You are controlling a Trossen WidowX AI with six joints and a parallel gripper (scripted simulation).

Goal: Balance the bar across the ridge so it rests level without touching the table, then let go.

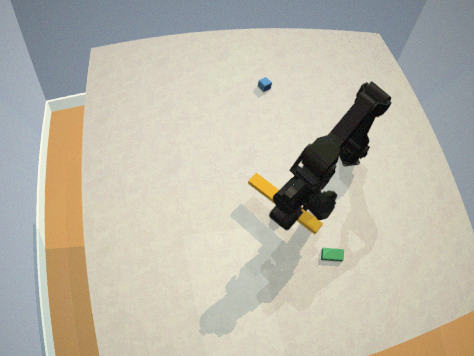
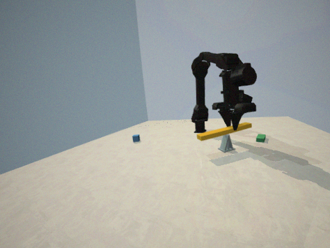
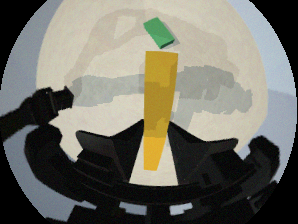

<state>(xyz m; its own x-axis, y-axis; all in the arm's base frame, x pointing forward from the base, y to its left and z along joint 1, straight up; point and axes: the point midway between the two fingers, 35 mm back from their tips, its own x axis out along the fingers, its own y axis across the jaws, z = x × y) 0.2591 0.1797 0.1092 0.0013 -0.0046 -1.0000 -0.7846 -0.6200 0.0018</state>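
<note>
My gripper tip is 2 cm short of the yellow bar and 2 cm to the left of it. Round my gripper tip: blue cube 5 cm behind, 49 cm to the right, 6 cm below; then green block 10 cm behind, 13 cm to the left, 7 cm below.
</note>
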